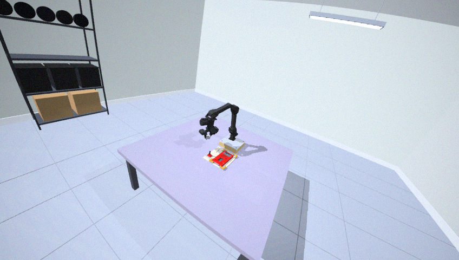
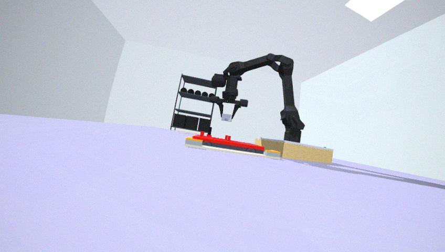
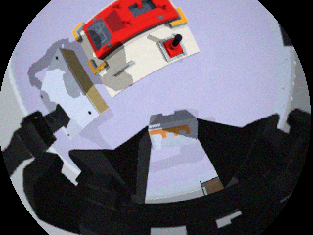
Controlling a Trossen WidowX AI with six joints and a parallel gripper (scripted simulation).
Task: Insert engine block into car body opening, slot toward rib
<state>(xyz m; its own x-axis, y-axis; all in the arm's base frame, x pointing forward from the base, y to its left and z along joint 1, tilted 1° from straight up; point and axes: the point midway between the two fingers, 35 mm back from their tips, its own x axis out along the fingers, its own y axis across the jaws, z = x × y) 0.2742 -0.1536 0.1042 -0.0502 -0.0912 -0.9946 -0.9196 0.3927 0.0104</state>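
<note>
The grey engine block is right at my gripper tip.
</note>
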